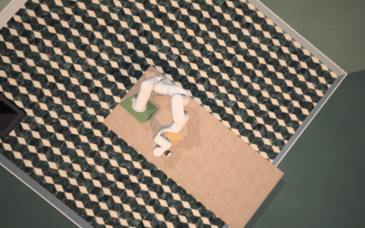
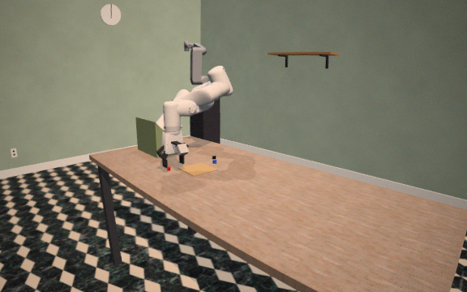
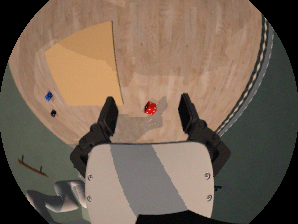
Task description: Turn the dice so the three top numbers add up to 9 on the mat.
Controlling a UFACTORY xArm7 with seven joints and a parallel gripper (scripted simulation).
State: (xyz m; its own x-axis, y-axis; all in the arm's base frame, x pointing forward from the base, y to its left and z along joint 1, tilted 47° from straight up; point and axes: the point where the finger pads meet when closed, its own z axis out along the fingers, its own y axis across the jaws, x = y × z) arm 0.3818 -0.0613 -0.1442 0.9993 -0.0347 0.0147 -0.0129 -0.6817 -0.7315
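Right now the red die is 40 mm below my hand and 40 mm behind it. Round my hand: black die (290 mm to the left, 40 mm below, 40 mm behind); then blue die (240 mm to the left, 40 mm below, 20 mm ahead); then tan mat (110 mm to the left, 40 mm below, 40 mm ahead).
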